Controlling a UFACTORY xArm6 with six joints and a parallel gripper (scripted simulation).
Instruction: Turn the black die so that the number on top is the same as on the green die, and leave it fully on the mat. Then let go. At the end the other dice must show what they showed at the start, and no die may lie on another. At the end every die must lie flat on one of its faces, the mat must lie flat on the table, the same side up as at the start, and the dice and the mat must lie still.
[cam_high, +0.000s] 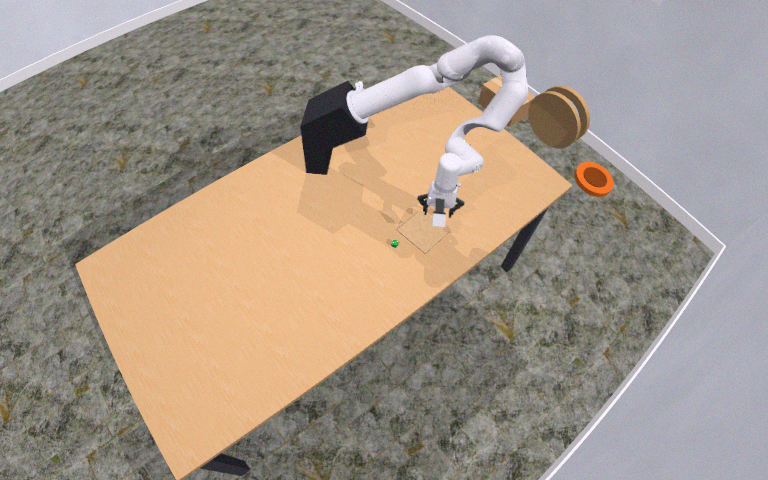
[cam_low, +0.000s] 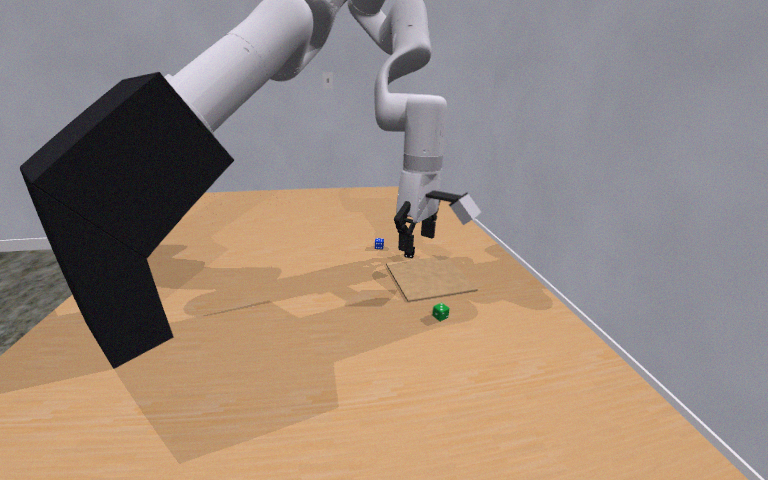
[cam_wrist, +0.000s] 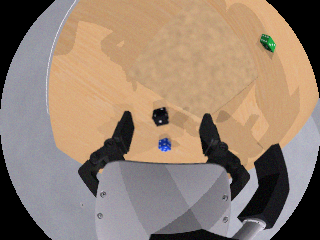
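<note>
My gripper is now 20 mm past the black die, 20 mm to the right of it and 40 mm above it. Round my hand: green die: 70 mm ahead, 180 mm to the right, 40 mm below; then blue die: 90 mm behind, 40 mm to the left, 40 mm below; then tan mat: 40 mm ahead, 60 mm to the right, 50 mm below.
</note>
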